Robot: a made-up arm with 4 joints.
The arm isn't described. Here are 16 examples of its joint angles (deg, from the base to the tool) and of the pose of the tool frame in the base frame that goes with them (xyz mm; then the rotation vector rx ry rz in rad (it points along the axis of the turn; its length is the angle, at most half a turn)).
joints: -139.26 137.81 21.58 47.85
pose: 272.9 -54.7 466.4 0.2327 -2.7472 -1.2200
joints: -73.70 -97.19 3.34 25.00
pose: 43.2 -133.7 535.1 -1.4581 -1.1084 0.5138
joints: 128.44 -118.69 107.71 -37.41
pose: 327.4 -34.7 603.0 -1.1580 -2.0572 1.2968
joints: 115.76 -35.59 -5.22 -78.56
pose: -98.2 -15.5 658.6 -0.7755 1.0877 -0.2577
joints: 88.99 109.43 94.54 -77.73
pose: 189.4 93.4 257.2 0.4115 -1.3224 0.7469
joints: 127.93 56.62 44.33 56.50
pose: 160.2 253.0 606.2 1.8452 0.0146 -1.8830
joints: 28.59 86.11 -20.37 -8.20
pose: 61.2 150.3 295.2 0.9541 -0.6606 -0.5416
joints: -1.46 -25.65 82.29 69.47
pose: -45.1 275.7 611.9 -0.8332 1.4476 -1.4115
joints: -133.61 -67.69 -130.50 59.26
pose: -85.4 137.7 378.6 -1.7155 0.6641 -2.3492
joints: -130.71 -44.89 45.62 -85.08
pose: 135.5 235.0 606.6 1.3029 0.6013 -1.9936
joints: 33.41 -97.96 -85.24 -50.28
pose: 244.1 128.6 687.4 -2.2881 -0.4225 1.5849
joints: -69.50 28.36 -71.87 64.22
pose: -62.0 127.4 430.1 1.2913 0.1555 0.3783
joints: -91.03 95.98 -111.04 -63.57
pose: 227.2 101.6 221.3 0.5598 -0.9608 0.1073
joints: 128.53 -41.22 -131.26 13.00
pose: -62.5 -107.3 561.6 -2.0379 -0.6269 -0.7686
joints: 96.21 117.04 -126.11 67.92
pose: 12.5 -82.0 592.9 -0.6413 1.8626 0.7916
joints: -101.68 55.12 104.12 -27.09
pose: 349.4 15.7 403.7 0.6149 -1.4911 -2.3574
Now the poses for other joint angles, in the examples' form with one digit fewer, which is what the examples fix.
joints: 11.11 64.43 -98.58 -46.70
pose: 137 -157 318 -0.436 -1.466 -0.993
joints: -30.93 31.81 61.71 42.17
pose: -62 -107 644 -0.249 1.398 0.305
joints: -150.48 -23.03 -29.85 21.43
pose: 201 100 389 0.315 -0.719 2.407
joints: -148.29 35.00 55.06 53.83
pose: 260 -25 646 -1.533 0.710 1.751
